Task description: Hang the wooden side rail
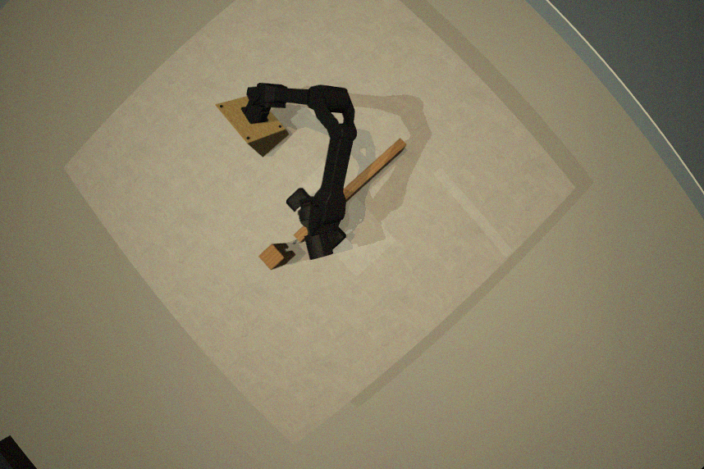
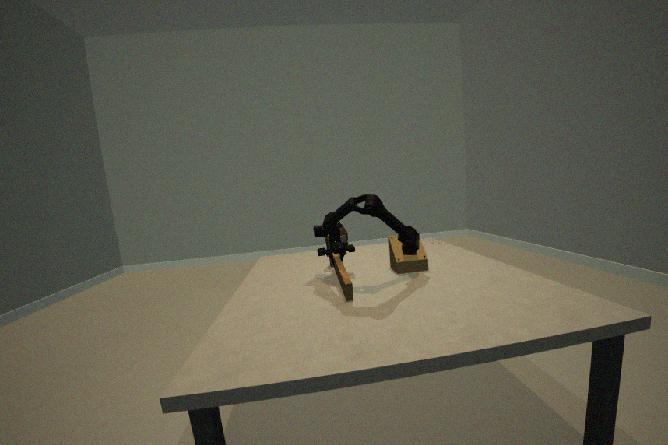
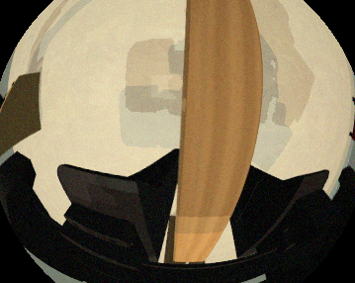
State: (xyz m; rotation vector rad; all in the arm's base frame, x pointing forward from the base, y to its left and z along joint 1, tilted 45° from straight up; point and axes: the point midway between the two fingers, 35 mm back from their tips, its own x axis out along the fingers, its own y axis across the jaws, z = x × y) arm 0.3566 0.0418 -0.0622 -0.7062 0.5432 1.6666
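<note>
The headboard post lies 2 cm ahead of my gripper tip, 15 cm to the right of it and 4 cm above it.
</note>
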